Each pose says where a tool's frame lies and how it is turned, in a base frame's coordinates. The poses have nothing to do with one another.
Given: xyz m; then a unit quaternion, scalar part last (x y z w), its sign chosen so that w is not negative.
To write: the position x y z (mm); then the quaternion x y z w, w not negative. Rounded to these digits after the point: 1 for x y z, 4 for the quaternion.
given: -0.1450 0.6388 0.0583 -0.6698 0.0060 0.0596 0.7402
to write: -145.0 638.8 58.3 -0.6698 0.0060 0.0596 0.7402
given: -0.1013 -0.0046 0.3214 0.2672 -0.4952 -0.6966 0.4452
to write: -101.3 -4.6 321.4 0.2672 -0.4952 -0.6966 0.4452
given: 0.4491 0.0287 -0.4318 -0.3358 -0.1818 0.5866 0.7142
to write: 449.1 28.7 -431.8 -0.3358 -0.1818 0.5866 0.7142
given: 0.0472 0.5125 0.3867 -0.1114 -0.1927 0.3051 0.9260
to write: 47.2 512.5 386.7 -0.1114 -0.1927 0.3051 0.9260
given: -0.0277 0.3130 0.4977 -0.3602 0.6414 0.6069 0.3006
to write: -27.7 313.0 497.7 -0.3602 0.6414 0.6069 0.3006
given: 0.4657 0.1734 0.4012 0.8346 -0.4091 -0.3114 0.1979
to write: 465.7 173.4 401.2 0.8346 -0.4091 -0.3114 0.1979
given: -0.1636 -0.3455 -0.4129 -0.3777 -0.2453 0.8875 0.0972
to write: -163.6 -345.5 -412.9 -0.3777 -0.2453 0.8875 0.0972
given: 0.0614 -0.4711 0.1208 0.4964 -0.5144 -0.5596 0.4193
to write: 61.4 -471.1 120.8 0.4964 -0.5144 -0.5596 0.4193
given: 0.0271 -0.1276 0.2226 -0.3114 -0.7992 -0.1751 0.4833
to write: 27.1 -127.6 222.6 -0.3114 -0.7992 -0.1751 0.4833
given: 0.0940 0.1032 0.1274 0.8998 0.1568 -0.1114 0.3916
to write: 94.0 103.2 127.4 0.8998 0.1568 -0.1114 0.3916
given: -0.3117 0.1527 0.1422 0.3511 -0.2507 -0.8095 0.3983
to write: -311.7 152.7 142.2 0.3511 -0.2507 -0.8095 0.3983
